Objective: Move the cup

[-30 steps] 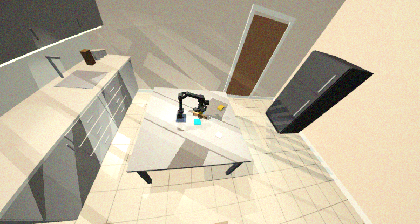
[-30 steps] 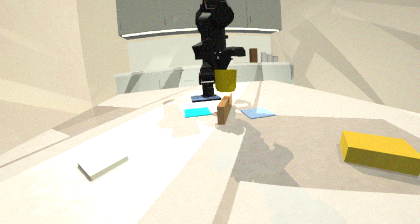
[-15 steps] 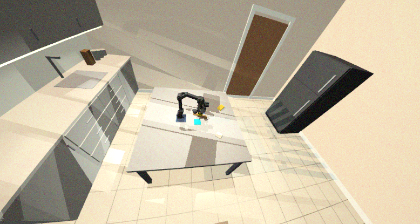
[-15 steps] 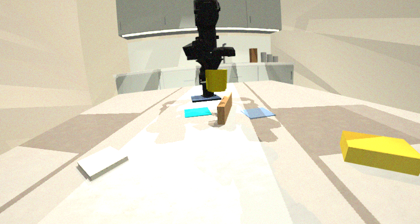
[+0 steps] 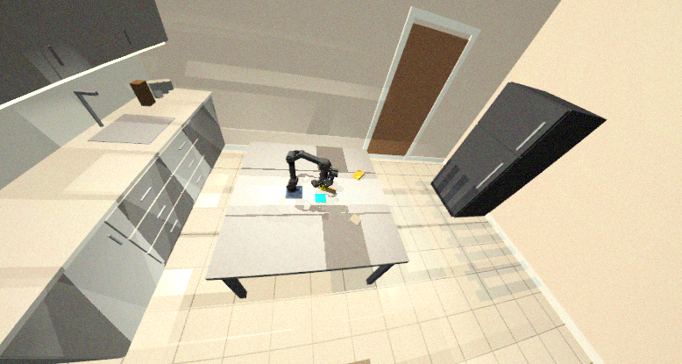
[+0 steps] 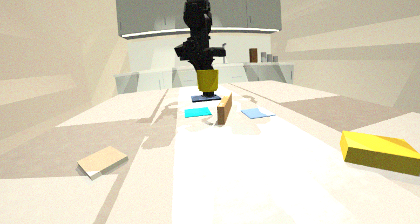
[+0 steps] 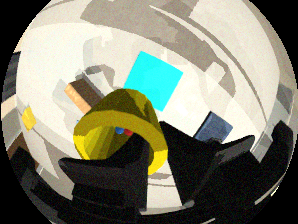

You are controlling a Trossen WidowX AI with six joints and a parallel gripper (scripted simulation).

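Now: the turquoise pad 120 mm below my gripper tip and 30 mm to the right of it. The rest, counted from my gripper tip: yellow cup (20 mm ahead, 10 mm to the left); then wooden block (100 mm below, 60 mm to the left, 50 mm ahead); then white flat block (270 mm to the right, 240 mm ahead, 110 mm below).
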